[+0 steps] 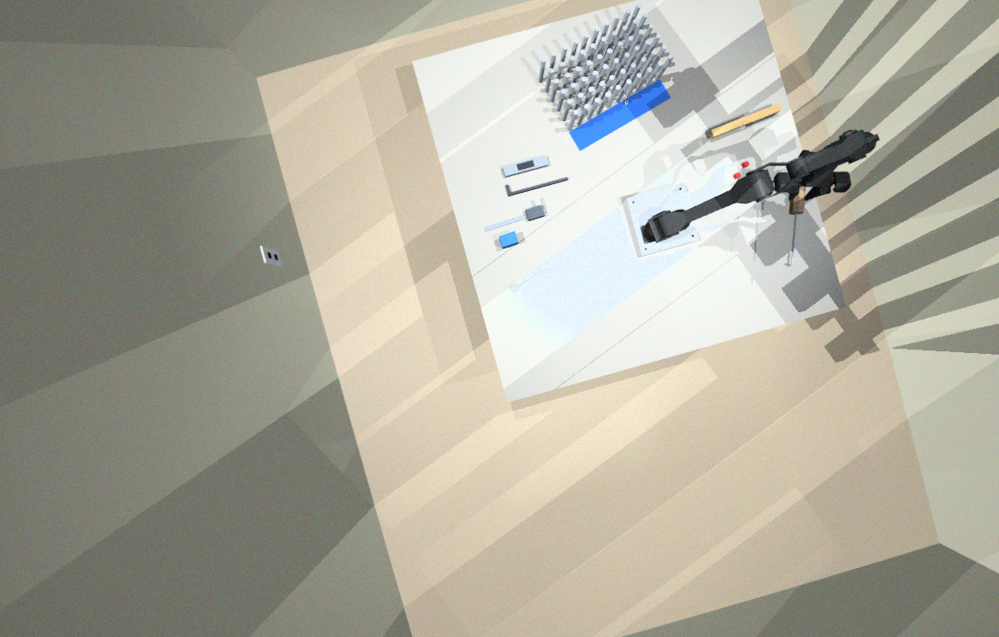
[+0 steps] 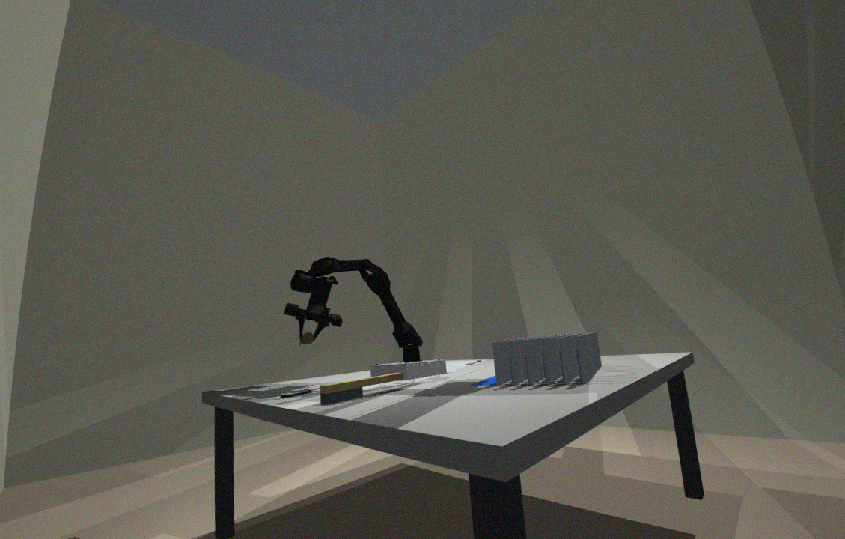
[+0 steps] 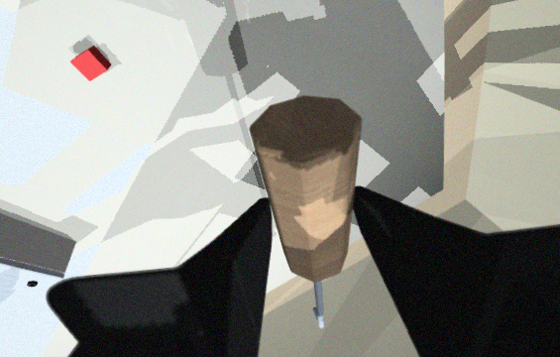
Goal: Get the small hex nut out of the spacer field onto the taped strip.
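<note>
The wooden-handled pick lies 100 mm behind my gripper tip and 40 mm to the left of it. Round my gripper tip: grey bar 380 mm ahead, 800 mm to the left, 150 mm below; then blue taped strip 480 mm ahead, 410 mm to the left, 160 mm below; then blue block 140 mm ahead, 930 mm to the left, 140 mm below.
</note>
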